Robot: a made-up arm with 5 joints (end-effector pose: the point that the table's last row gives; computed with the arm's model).
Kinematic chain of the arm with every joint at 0, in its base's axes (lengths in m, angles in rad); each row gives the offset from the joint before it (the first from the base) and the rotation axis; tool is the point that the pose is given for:
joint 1: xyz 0 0 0.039 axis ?
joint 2: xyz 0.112 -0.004 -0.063 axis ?
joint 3: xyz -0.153 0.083 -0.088 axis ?
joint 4: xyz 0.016 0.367 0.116 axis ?
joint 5: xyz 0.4 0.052 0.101 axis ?
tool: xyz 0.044 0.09 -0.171
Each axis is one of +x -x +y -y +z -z.
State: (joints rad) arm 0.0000 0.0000 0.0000 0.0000 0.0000
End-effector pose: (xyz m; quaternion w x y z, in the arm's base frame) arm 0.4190 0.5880 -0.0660 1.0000 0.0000 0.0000 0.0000
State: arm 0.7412 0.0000 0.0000 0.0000 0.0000
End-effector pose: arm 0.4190 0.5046 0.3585 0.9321 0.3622 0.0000 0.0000
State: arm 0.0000 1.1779 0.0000 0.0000 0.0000
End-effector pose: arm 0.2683 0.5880 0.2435 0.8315 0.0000 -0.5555 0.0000
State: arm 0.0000 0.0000 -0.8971 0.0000 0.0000
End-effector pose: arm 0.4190 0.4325 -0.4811 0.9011 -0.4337 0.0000 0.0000
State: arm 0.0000 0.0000 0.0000 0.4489 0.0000
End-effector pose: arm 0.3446 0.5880 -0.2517 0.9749 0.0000 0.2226 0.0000
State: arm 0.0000 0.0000 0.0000 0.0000 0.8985
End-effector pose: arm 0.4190 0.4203 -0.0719 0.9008 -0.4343 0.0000 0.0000
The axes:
joint 1: +x
joint 2: -y
joint 3: +x
joint 4: +y
joint 5: -x

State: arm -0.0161 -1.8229 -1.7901 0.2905 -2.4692
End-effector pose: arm -0.5524 0.2366 -0.2405 0.6330 0.0998 0.6877 -0.3412
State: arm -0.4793 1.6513 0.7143 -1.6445 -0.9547
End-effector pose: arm -0.5959 -0.0109 -0.3678 0.1525 -0.3228 0.7033 -0.6147
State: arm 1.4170 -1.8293 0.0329 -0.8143 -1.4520
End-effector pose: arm 0.5716 0.3285 0.6558 0.1147 0.8663 0.4856 -0.0244
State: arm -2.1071 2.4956 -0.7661 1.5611 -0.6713
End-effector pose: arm 0.6434 0.2516 -0.4376 0.7323 -0.4204 -0.4052 0.3504
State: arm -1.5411 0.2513 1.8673 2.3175 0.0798
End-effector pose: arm -0.4746 0.2344 -0.0394 0.3745 -0.0643 0.8951 0.2332
